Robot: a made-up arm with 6 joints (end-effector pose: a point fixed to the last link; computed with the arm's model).
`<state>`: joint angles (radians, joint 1 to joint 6).
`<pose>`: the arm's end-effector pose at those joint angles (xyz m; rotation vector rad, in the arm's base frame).
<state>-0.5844 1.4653 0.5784 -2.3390 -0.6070 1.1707</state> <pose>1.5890 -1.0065 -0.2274 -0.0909 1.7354 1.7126</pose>
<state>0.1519 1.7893 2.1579 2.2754 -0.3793 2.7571</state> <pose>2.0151 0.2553 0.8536 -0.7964 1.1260 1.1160</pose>
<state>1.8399 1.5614 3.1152 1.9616 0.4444 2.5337</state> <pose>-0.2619 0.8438 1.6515 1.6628 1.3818 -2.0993</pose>
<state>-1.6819 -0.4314 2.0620 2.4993 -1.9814 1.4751</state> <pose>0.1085 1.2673 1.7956 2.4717 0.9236 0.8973</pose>
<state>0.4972 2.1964 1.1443 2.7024 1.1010 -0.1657</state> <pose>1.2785 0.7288 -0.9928 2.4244 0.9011 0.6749</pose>
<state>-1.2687 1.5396 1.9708 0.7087 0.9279 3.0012</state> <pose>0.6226 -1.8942 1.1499 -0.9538 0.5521 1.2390</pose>
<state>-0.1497 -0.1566 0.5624 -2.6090 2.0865 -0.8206</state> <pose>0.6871 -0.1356 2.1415 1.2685 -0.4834 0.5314</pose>
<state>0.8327 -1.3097 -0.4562 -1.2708 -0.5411 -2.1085</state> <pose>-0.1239 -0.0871 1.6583 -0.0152 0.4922 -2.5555</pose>
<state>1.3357 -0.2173 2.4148 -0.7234 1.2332 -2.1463</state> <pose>-0.2104 -1.1855 1.7944 -0.1097 -3.0299 -0.3392</pose>
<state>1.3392 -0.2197 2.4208 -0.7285 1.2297 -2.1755</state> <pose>-0.2077 -1.1916 1.7851 -0.1188 -3.0552 -0.3717</pose>
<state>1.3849 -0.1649 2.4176 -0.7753 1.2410 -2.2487</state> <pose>-0.1384 -1.1253 1.8563 0.0370 3.1082 0.3492</pose>
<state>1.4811 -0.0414 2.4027 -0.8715 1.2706 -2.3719</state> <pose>-0.0111 -0.9438 2.0075 -0.1793 2.9889 0.2617</pose>
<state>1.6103 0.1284 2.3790 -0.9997 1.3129 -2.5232</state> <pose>0.1005 -0.6417 2.1740 -0.5017 2.8248 0.1788</pose>
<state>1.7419 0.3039 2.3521 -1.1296 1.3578 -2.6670</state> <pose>0.1272 -0.2900 2.2868 -0.8499 2.6482 0.1284</pose>
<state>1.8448 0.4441 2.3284 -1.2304 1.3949 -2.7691</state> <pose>0.0790 -0.0004 2.3294 -1.1304 2.5068 0.0953</pose>
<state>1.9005 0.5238 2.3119 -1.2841 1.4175 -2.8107</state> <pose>0.0243 0.1630 2.3345 -1.2886 2.4345 0.0571</pose>
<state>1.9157 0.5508 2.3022 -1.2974 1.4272 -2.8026</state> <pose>0.0010 0.2208 2.3342 -1.3410 2.4247 0.0100</pose>
